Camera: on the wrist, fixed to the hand. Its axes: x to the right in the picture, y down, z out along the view.
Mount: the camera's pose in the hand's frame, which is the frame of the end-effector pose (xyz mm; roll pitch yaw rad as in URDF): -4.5 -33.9 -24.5 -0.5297 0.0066 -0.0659
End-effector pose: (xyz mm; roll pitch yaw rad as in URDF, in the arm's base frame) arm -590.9 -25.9 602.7 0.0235 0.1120 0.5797
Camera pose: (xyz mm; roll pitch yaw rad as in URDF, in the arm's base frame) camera -578.8 -57.8 578.1 -0.5136 0.1199 0.5135
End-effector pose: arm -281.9 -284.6 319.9 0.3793 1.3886 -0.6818
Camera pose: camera -323.6 -279.6 317.9 -0.5162 1.4083 -1.0532
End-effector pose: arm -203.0 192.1 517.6 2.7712 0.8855 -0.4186
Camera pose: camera -181.7 226.9 527.8 2.3219 0.9006 -0.3157
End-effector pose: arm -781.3 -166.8 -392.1 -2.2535 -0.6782 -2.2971
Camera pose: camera -759.8 -146.2 -362.4 -2.8148 -0.7329 -2.2481
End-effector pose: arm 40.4 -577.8 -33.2 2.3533 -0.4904 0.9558
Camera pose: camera 6.2 -554.6 -41.3 1.7982 -0.4477 1.0125
